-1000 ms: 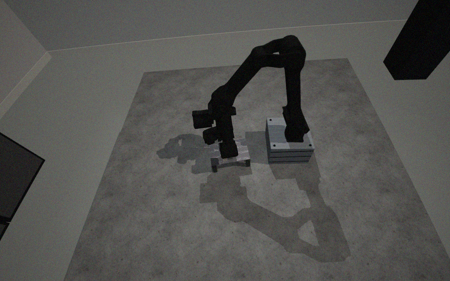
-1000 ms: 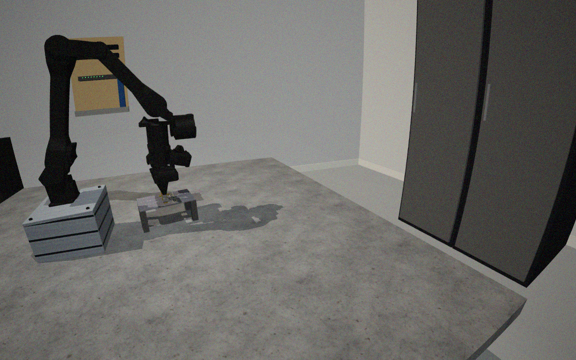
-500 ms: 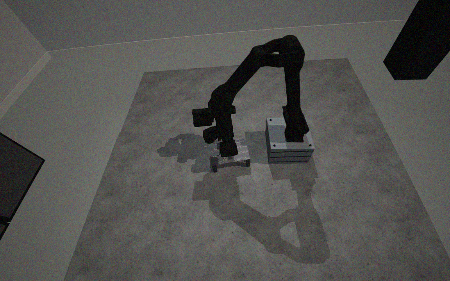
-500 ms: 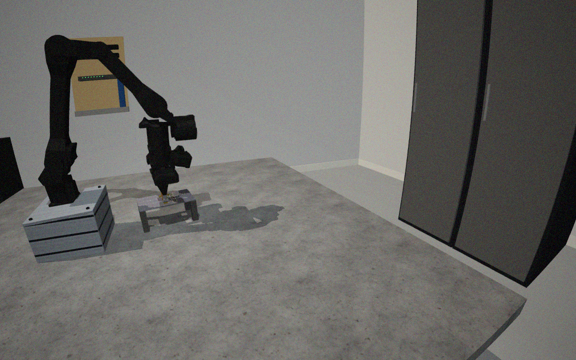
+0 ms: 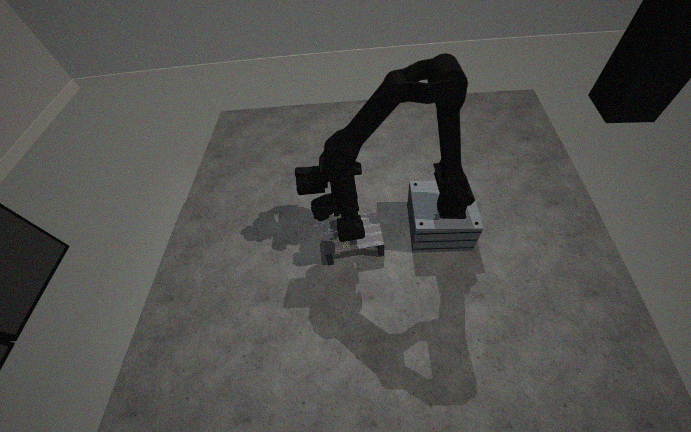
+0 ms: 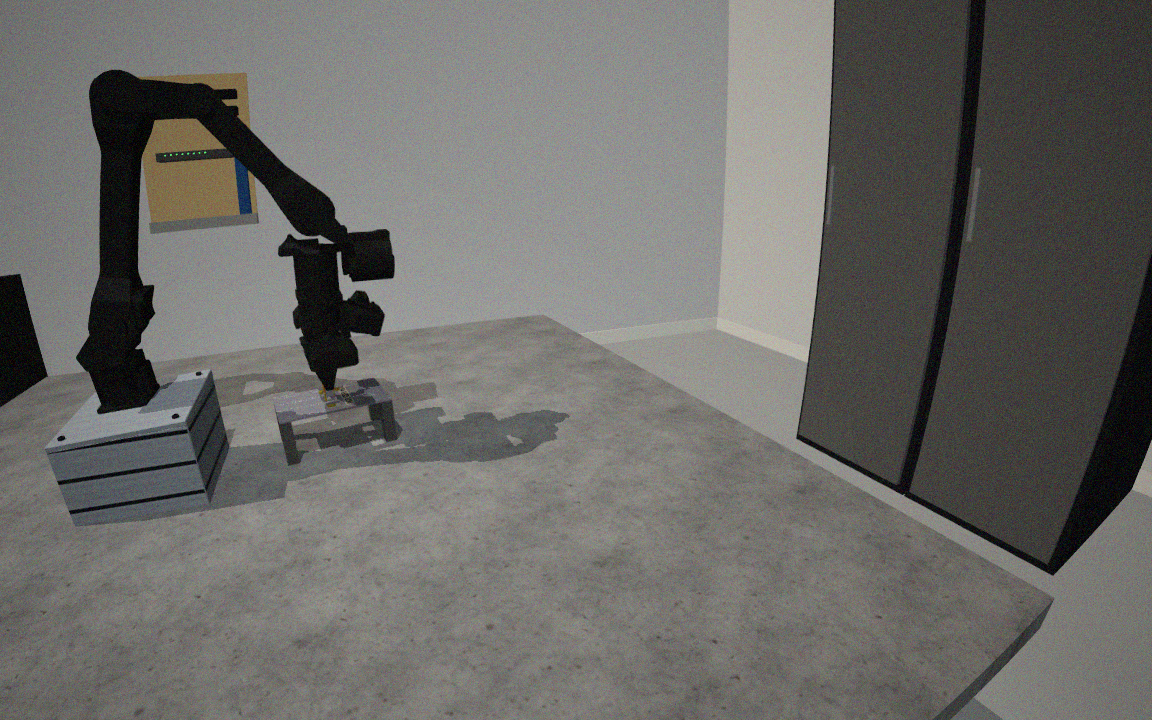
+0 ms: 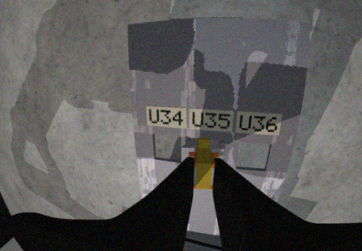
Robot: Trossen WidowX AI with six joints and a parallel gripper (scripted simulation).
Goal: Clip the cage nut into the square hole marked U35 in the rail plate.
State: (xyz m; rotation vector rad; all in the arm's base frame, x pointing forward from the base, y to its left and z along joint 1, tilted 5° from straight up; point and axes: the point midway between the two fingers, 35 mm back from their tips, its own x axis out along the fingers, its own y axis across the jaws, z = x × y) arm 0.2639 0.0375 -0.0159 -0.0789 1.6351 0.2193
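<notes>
The cage nut lies 1 cm below my gripper tip. From my gripper tip the other things lie so: label (2 cm ahead, 1 cm below).
</notes>
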